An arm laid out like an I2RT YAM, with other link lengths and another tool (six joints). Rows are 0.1 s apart.
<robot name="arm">
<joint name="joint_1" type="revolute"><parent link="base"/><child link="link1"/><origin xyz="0 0 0.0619"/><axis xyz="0 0 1"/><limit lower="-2.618" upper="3.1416"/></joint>
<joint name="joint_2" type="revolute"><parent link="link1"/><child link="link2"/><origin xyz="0.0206 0.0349 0.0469" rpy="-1.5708 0 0"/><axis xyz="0 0 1"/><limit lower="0" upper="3.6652"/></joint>
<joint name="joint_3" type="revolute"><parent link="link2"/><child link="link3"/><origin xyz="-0.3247 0 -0.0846" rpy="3.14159 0 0"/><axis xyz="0 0 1"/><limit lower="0" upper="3.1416"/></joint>
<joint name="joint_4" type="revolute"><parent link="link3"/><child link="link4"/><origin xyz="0.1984 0.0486 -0.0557"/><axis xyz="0 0 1"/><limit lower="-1.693" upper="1.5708"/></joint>
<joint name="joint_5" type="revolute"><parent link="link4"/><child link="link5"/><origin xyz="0.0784 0.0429 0.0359" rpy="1.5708 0 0"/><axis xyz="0 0 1"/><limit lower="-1.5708" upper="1.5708"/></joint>
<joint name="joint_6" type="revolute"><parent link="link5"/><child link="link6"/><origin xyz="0.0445 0 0.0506" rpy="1.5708 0 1.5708"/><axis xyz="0 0 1"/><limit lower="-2.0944" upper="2.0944"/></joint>
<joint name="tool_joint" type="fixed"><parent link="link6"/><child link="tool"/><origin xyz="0.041 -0.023 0.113" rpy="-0.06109 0 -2.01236"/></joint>
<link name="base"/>
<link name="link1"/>
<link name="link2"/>
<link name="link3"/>
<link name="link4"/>
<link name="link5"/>
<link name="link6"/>
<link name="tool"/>
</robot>
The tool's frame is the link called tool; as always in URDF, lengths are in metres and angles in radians.
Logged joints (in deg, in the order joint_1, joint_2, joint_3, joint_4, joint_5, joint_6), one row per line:
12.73, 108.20, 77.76, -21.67, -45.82, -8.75
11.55, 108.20, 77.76, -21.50, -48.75, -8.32
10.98, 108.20, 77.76, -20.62, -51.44, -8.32
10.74, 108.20, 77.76, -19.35, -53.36, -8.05
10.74, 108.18, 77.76, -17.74, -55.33, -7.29
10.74, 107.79, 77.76, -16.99, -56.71, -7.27
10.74, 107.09, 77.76, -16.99, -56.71, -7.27
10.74, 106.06, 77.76, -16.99, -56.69, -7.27
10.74, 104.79, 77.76, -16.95, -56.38, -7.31
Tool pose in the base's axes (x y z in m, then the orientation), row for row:
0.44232, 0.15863, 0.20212, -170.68, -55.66, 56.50
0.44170, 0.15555, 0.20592, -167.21, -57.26, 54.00
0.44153, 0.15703, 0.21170, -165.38, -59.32, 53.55
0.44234, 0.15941, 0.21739, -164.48, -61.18, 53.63
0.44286, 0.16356, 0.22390, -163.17, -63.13, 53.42
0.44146, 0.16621, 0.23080, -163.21, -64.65, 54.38
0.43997, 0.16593, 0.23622, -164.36, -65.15, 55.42
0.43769, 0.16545, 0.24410, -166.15, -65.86, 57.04
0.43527, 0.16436, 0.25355, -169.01, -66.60, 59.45
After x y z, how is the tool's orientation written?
As angles about the fixed x, y, z axes (roll, pitch, yaw), in degrees.
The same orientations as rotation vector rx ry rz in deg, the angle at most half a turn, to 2 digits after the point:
-116.31, -69.10, -57.64
-114.33, -67.35, -57.68
-111.62, -66.94, -58.49
-109.37, -66.81, -59.54
-106.94, -66.57, -60.50
-104.99, -66.95, -61.42
-104.66, -67.25, -62.18
-104.18, -67.70, -63.30
-103.83, -68.31, -64.84

